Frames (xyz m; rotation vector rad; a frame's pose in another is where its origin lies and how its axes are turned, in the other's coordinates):
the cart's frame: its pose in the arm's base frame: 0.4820 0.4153 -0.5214 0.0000 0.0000 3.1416
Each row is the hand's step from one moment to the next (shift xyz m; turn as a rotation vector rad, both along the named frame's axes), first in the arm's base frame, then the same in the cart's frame.
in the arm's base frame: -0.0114 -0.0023 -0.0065 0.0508 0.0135 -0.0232
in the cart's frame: 0.0114 0.0023 -0.0065 -0.0508 -0.0135 -0.0232
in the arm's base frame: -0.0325 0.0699 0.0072 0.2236 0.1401 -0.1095
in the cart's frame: 0.0325 -0.0699 0.0072 -0.2236 -0.1401 -0.1095
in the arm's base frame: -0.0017 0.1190 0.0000 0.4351 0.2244 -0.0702
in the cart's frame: 0.0017 -0.1190 0.0000 -0.4351 -0.2244 -0.0702
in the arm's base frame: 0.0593 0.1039 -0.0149 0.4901 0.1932 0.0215
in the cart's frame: -0.0593 -0.1039 -0.0149 -0.4901 -0.1932 0.0215
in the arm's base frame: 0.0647 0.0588 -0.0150 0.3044 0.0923 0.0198
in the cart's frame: -0.0647 -0.0588 -0.0150 -0.3044 -0.0923 0.0198
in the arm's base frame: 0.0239 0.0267 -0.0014 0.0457 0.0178 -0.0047
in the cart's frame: -0.0239 -0.0267 -0.0014 -0.0457 -0.0178 -0.0047
